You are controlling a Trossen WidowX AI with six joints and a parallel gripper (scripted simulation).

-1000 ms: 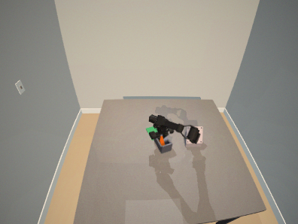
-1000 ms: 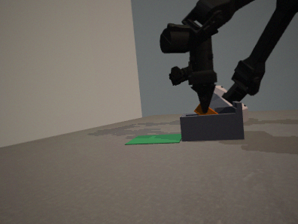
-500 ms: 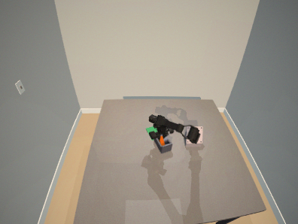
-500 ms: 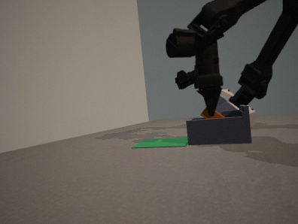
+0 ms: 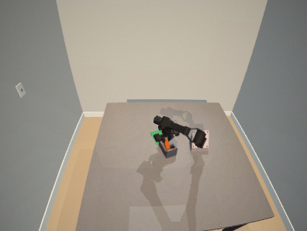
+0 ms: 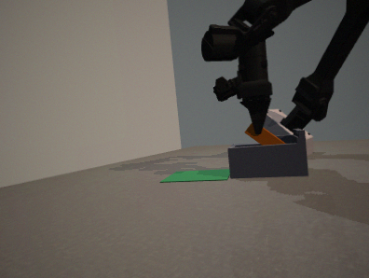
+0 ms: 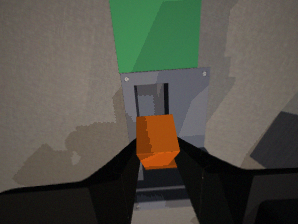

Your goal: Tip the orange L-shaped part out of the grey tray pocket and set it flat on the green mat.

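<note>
My gripper tip is 140 mm to the left of the green mat, 100 mm above it and 20 mm short of it. Round my gripper tip: orange L-shaped part 30 mm to the left, 30 mm below, 20 mm behind.
</note>
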